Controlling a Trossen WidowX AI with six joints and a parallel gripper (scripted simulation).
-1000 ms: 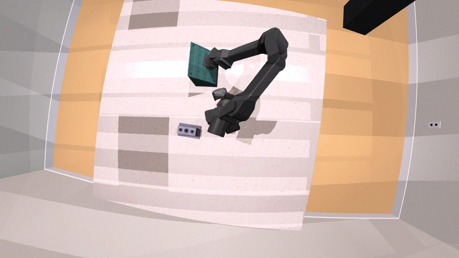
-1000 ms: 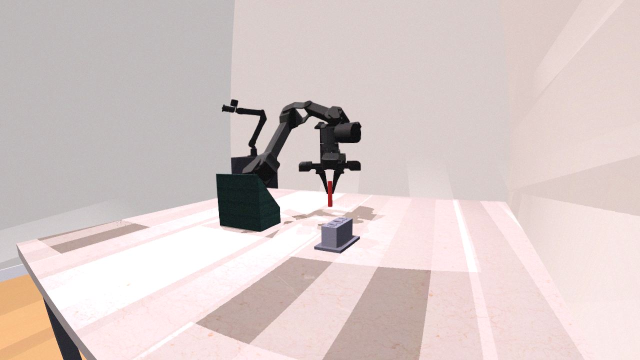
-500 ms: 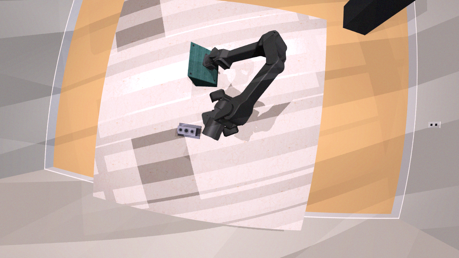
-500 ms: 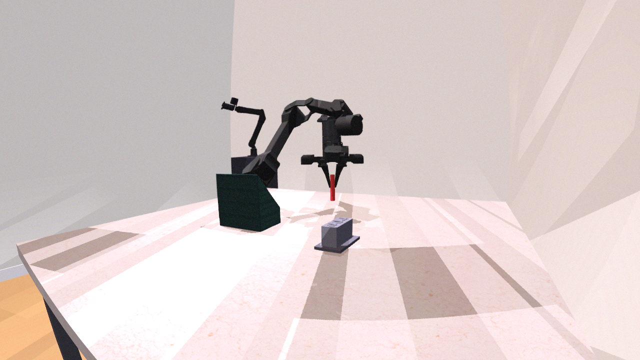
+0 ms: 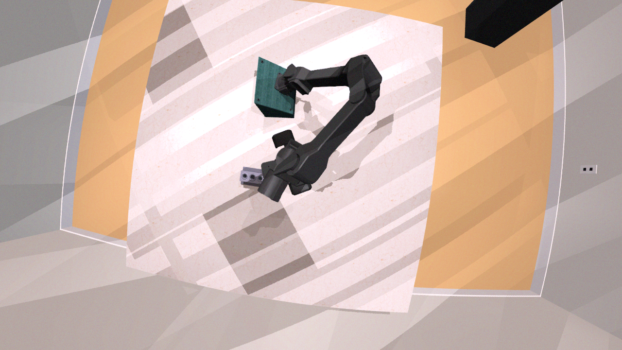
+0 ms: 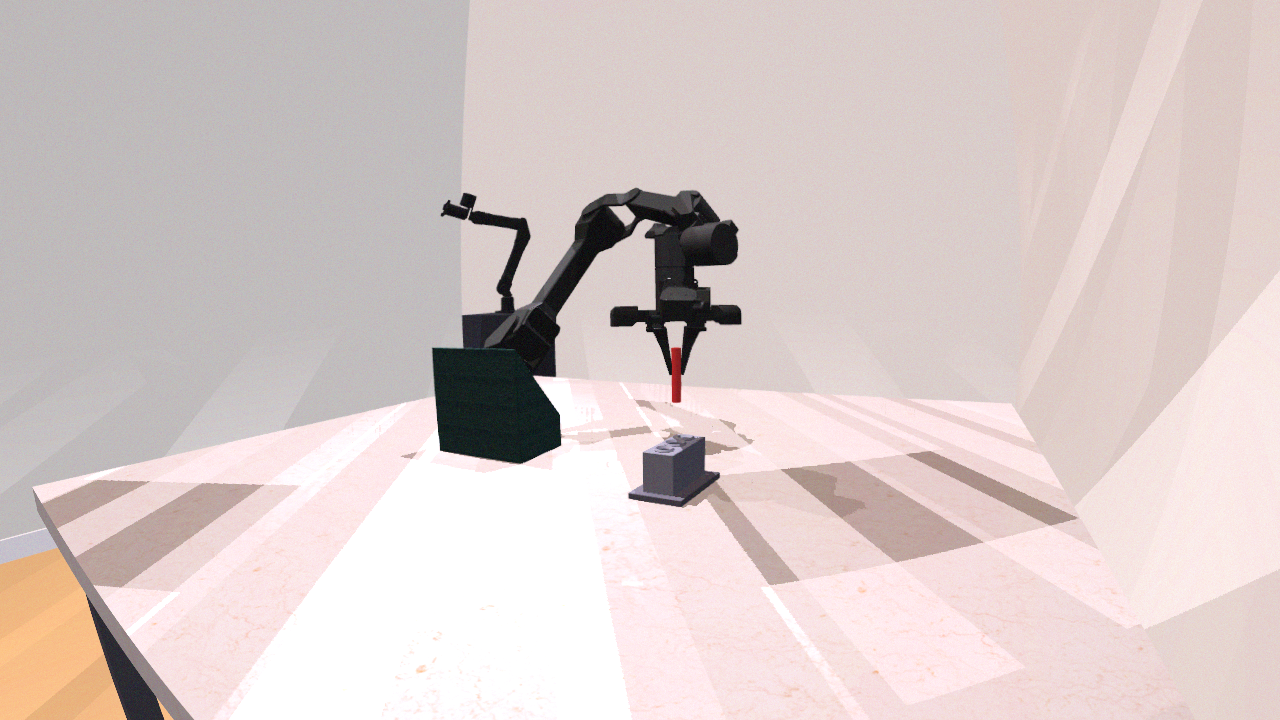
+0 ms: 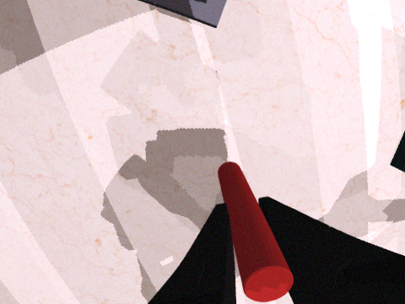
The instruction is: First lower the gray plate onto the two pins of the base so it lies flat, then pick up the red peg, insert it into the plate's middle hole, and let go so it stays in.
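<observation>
Now: gripper tip 150 mm to the left of the gray plate, 70 mm short of it and 70 mm above it. Also, from my gripper tip: flat base 150 mm to the right, 110 mm below, 80 mm ahead; red peg right at my gripper tip.
</observation>
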